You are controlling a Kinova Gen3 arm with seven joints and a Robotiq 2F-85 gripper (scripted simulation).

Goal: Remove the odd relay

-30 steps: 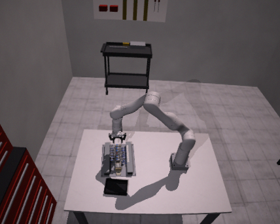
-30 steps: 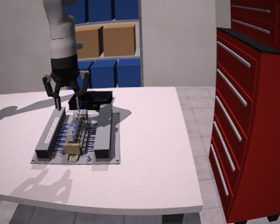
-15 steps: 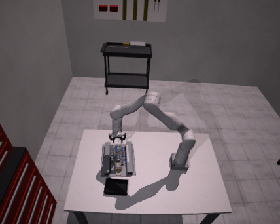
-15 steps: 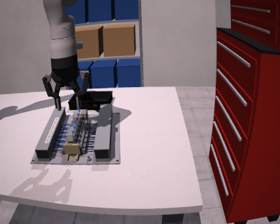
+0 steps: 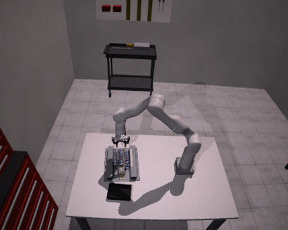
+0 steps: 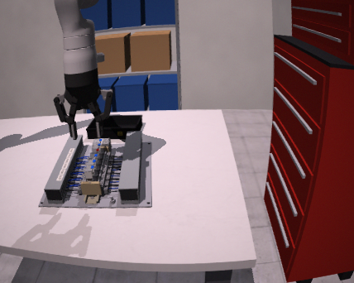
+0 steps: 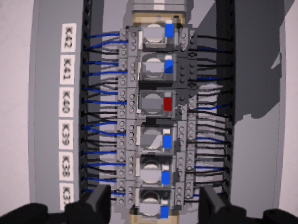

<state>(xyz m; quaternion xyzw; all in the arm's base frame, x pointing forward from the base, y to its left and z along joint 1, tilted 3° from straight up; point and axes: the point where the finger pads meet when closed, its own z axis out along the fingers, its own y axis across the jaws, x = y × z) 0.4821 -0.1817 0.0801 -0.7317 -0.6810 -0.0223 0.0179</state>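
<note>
The red-button relay lies 90 mm below my hand and 60 mm to the left of it. The rest, counted from my hand: black parts tray 320 mm to the left, 120 mm below, 40 mm ahead.
</note>
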